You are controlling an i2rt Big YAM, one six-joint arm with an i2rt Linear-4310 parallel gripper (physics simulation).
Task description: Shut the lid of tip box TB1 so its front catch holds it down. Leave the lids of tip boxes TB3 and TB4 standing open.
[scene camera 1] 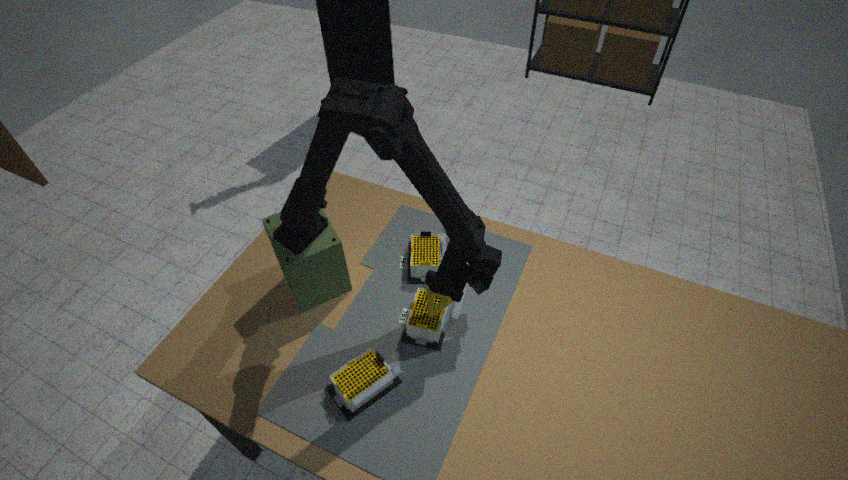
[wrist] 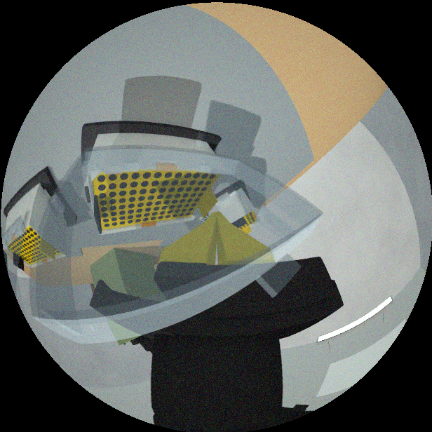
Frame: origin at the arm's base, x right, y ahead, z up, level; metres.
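Where they show: gripper, fingertip midpoint: (scene camera 1: 430, 316); arm's base, origin of the base link: (scene camera 1: 301, 230).
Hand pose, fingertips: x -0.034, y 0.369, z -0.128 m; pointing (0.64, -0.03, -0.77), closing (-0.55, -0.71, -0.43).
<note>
Things, the pixels of their top centre, and the offset from my fingertips. Level surfaces: height alone.
- Tip box TB1, middle of its top: (scene camera 1: 427, 306) dx -0.034, dy -0.031, dz -0.020 m
- Tip box TB3, middle of its top: (scene camera 1: 425, 246) dx -0.199, dy -0.149, dz -0.020 m
- Tip box TB4, middle of its top: (scene camera 1: 359, 372) dx +0.205, dy -0.061, dz -0.020 m
- grey mat, its level: dz -0.094 m
- wooden table, its level: dz -0.097 m
Tip box TB1 (scene camera 1: 426, 315) (wrist: 155, 197), with a yellow tip rack, is the middle box on the grey mat. Its clear lid (scene camera 1: 456, 308) (wrist: 297, 206) stands open, up from the box's far right side. My gripper (scene camera 1: 433, 309) (wrist: 217, 215) is shut and empty, its yellow fingertips together above the rack, seen through the lid in the wrist view. Whether they touch the lid is unclear. Tip box TB3 (scene camera 1: 424, 252) (wrist: 239, 209) is behind TB1. Tip box TB4 (scene camera 1: 361, 380) (wrist: 32, 242) sits turned at the front left. Their clear lids are faint and hard to make out.
The grey mat (scene camera 1: 461, 386) (wrist: 60, 115) lies on the wooden table (scene camera 1: 654, 368) (wrist: 310, 65). The green base block (scene camera 1: 318, 273) (wrist: 122, 270) stands left of the boxes, under my arm. A shelf unit (scene camera 1: 589, 82) stands on the floor at the back right.
</note>
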